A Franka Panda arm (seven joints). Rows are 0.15 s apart.
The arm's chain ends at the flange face. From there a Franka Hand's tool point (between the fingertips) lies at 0.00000 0.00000 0.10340 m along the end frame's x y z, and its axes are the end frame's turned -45 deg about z.
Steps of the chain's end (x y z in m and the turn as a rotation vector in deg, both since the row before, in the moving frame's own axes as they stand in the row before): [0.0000, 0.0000, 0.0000, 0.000, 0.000, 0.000]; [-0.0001, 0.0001, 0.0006, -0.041, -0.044, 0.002]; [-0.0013, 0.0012, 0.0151, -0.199, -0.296, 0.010]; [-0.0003, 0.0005, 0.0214, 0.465, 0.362, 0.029]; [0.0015, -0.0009, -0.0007, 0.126, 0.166, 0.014]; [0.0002, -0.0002, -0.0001, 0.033, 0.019, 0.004]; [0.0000, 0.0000, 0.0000, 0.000, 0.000, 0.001]
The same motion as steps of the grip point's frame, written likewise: [0.0000, 0.0000, 0.0000, 0.000, 0.000, 0.000]; [-0.0002, 0.0000, 0.0006, 0.002, -0.060, 0.002]; [-0.0024, -0.0002, 0.0151, 0.069, -0.350, 0.010]; [0.0005, 0.0000, 0.0214, 0.073, 0.585, 0.029]; [0.0021, 0.0005, -0.0007, -0.028, 0.206, 0.014]; [0.0003, 0.0000, -0.0001, 0.010, 0.037, 0.004]; [0.0000, 0.0000, 0.0000, 0.000, 0.000, 0.001]
